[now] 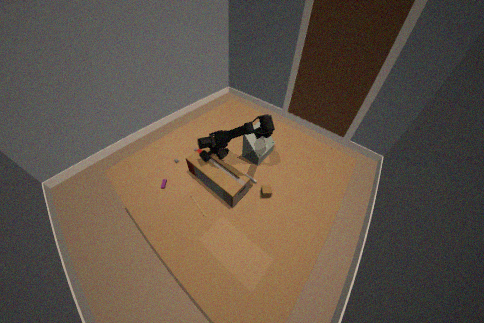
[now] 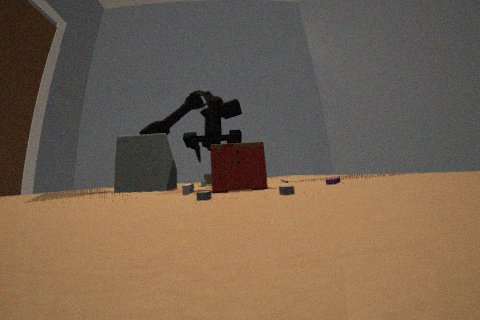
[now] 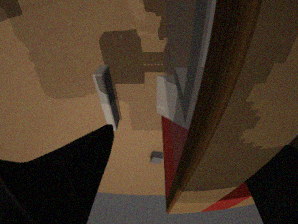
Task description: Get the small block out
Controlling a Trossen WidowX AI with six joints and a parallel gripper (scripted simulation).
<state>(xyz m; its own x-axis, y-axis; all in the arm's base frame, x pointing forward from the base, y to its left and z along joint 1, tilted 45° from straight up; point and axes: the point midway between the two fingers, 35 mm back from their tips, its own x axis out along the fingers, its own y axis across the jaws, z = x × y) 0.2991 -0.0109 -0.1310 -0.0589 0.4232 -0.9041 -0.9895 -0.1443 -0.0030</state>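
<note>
The purple block lies 5 cm ahead of my gripper tip and 2 cm to the right of it. The rest, counted from my gripper tip: thin rod: 25 cm ahead, 18 cm to the left, 8 cm below; long box: 12 cm to the left, 3 cm below, 2 cm ahead; brown cube: 39 cm to the left, 9 cm behind, 6 cm below.
</note>
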